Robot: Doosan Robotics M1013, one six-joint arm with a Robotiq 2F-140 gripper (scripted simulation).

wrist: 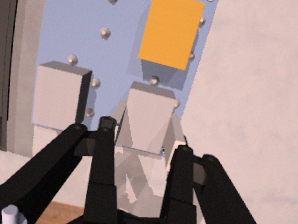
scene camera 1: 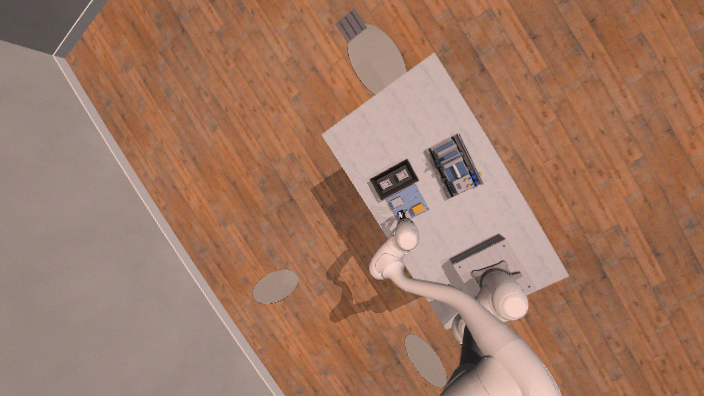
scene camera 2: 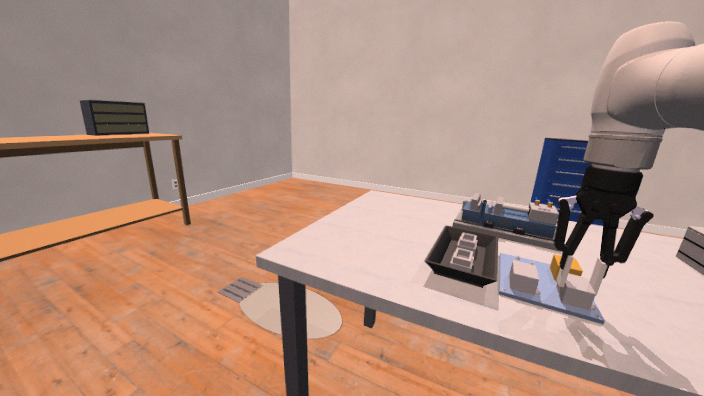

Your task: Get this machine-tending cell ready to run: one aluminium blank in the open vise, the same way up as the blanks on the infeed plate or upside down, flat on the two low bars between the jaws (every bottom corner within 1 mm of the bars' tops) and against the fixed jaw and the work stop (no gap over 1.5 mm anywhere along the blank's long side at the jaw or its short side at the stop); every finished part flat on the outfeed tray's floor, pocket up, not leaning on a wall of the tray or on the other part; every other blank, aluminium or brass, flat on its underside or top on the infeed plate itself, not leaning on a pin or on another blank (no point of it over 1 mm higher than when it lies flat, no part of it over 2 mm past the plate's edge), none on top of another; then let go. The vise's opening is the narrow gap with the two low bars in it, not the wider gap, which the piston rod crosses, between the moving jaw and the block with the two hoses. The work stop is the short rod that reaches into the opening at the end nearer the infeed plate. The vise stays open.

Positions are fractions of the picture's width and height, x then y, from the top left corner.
Scene:
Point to an aluminium blank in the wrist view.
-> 0.50, 0.48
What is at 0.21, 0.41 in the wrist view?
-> An aluminium blank.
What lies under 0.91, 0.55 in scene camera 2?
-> My gripper.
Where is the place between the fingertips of my gripper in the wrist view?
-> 0.49, 0.53

